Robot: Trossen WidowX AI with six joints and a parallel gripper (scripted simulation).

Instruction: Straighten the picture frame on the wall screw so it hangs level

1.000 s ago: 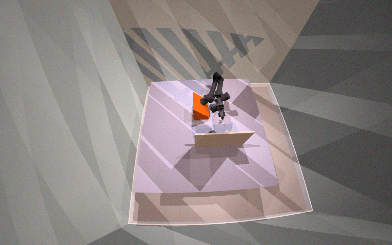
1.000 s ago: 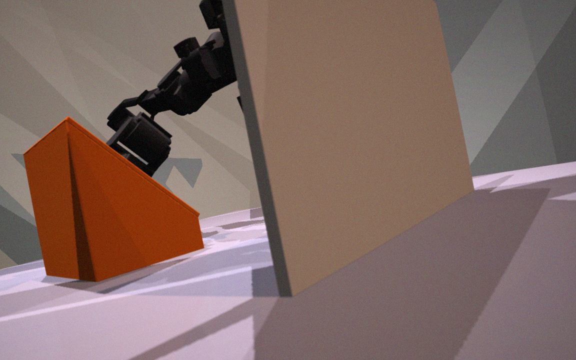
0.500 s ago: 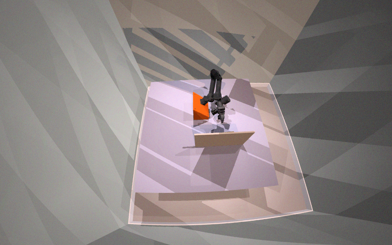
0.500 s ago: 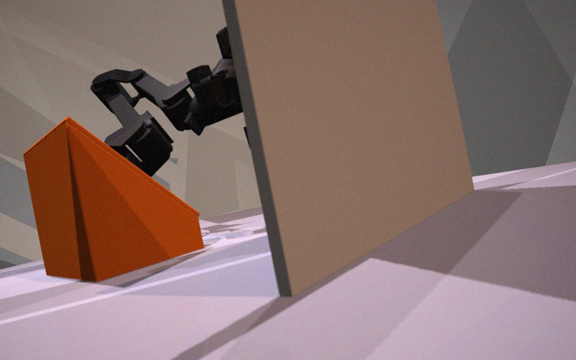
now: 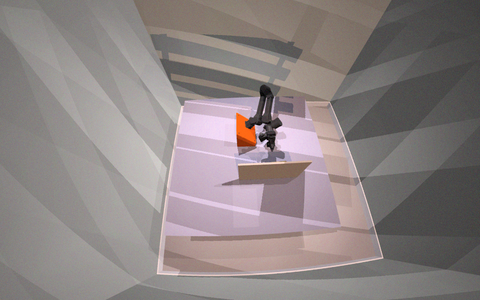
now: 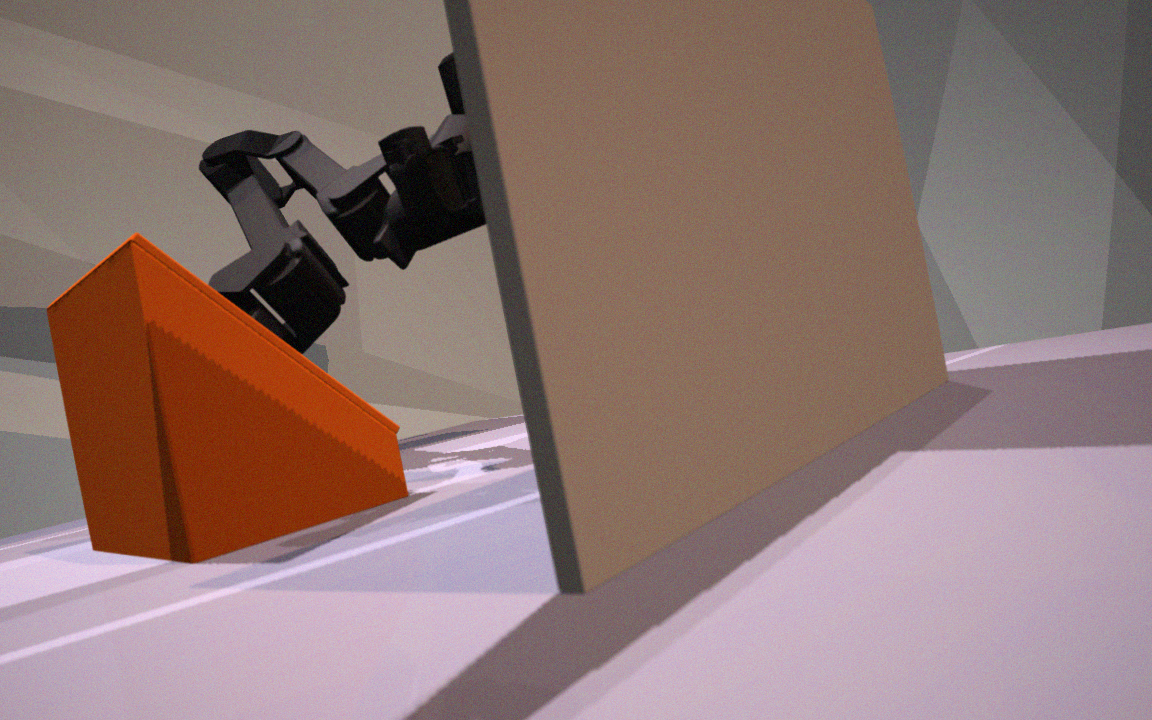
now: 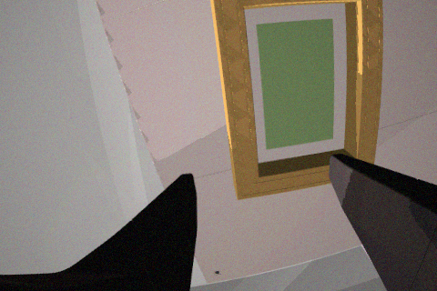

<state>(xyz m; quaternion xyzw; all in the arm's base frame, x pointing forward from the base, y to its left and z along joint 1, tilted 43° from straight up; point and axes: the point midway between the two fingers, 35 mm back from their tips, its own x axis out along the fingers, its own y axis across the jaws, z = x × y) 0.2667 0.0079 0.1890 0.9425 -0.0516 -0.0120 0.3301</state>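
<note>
My gripper tip is 12 cm short of the picture frame and 5 cm above it. From my gripper tip the other things lie so: pale wall board 13 cm ahead, 2 cm to the right, 7 cm below.
</note>
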